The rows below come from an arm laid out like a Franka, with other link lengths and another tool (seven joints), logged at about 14 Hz.
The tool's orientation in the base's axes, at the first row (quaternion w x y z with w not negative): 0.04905, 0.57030, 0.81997, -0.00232
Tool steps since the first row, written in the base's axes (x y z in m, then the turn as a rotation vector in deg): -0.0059, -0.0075, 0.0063, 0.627, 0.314, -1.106; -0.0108, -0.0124, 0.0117, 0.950, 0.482, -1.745; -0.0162, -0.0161, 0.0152, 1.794, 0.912, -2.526; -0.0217, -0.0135, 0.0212, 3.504, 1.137, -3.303
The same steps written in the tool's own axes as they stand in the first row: -0.0055, -0.0078, -0.0063, 0.169, 0.639, 1.131; -0.0088, -0.0138, -0.0117, 0.268, 0.966, 1.782; -0.0107, -0.0200, -0.0154, 0.444, 1.865, 2.599; -0.0069, -0.0239, -0.0220, 0.130, 3.503, 3.492
